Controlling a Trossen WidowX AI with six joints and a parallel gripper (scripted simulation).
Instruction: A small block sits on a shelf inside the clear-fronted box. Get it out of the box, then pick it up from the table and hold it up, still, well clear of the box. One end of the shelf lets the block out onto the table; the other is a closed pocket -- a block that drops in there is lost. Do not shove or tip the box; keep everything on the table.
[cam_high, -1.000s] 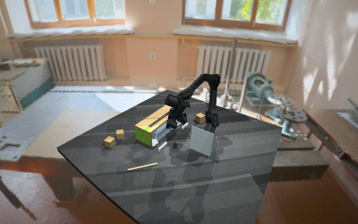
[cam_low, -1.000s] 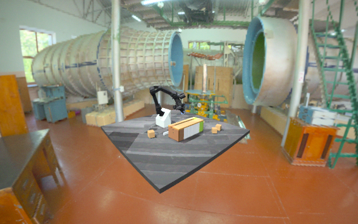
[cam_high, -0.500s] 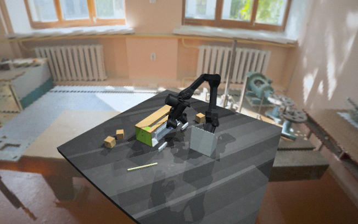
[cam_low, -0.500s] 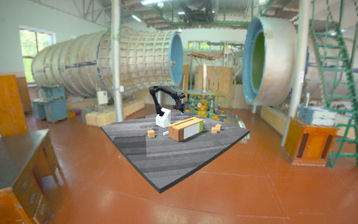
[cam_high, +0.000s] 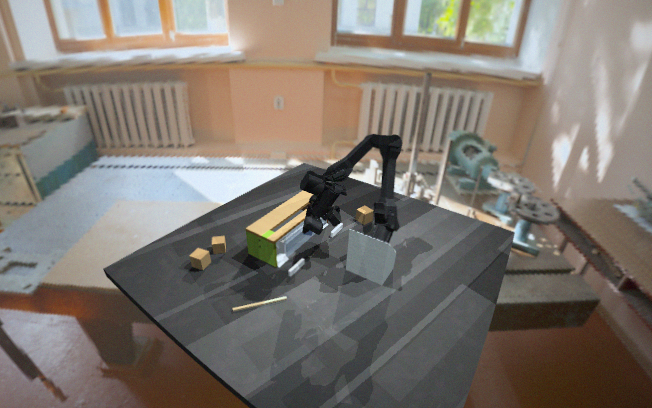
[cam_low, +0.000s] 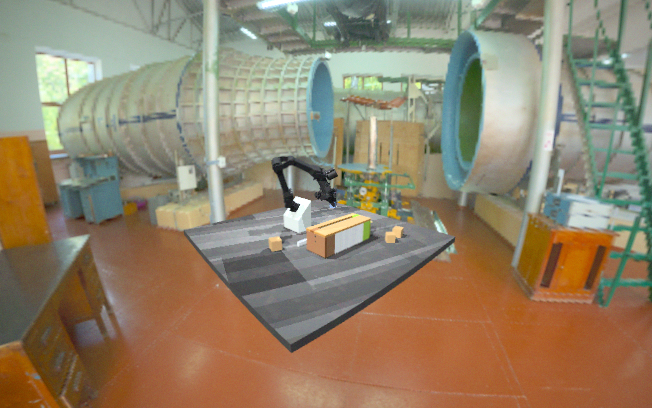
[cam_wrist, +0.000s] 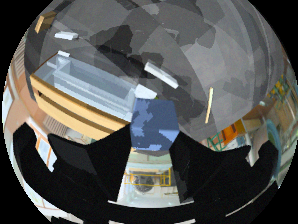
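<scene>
Right now my gripper tip is 10 mm to the left of the small blue block, 10 mm below it and 10 mm past it. Also, from my gripper tip: thin stick (250 mm to the left, 170 mm below, 20 mm ahead); then box (120 mm to the right, 110 mm below, 110 mm ahead).
</scene>
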